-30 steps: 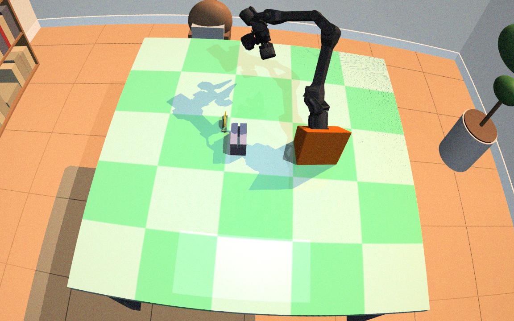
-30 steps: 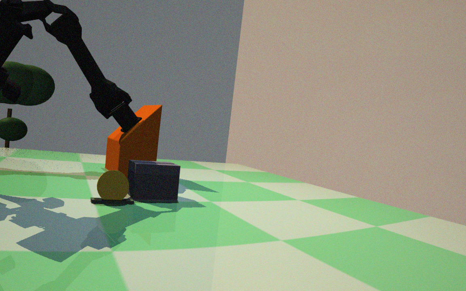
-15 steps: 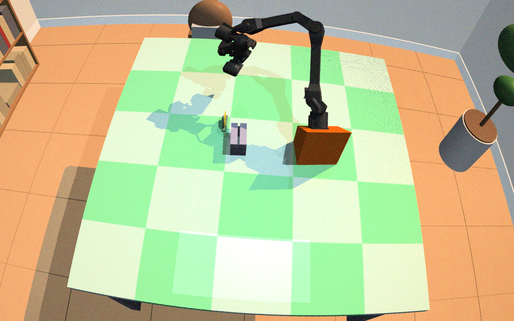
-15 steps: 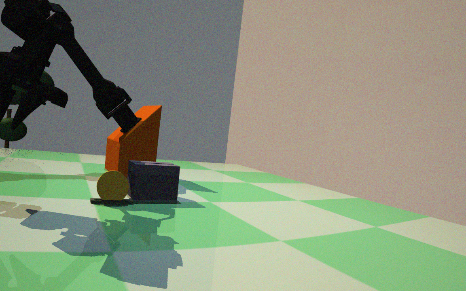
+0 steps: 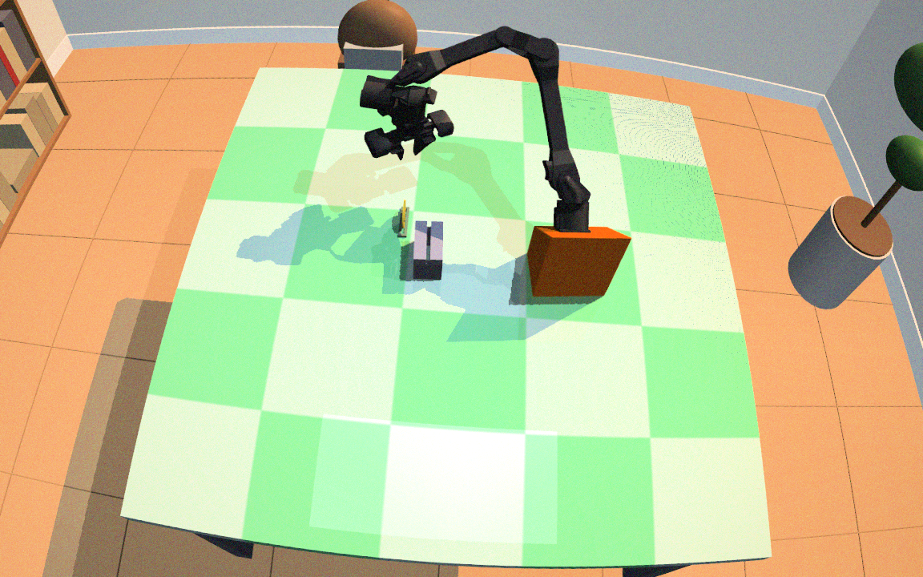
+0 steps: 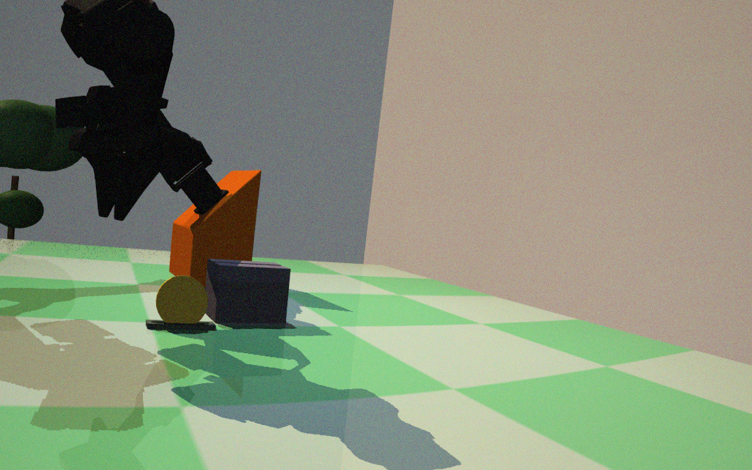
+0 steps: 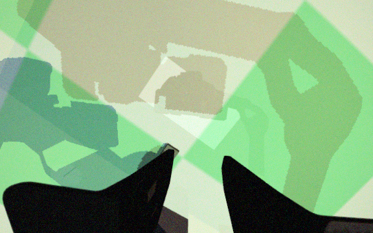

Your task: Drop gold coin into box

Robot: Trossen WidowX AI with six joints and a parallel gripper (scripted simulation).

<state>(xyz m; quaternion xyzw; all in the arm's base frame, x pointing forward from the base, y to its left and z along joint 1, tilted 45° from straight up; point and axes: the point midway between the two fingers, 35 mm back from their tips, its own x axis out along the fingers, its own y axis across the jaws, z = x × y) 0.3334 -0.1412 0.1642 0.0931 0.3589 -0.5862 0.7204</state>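
Now: the gold coin 10 mm ahead of my gripper tip, 90 mm to the left of it and 90 mm below it.
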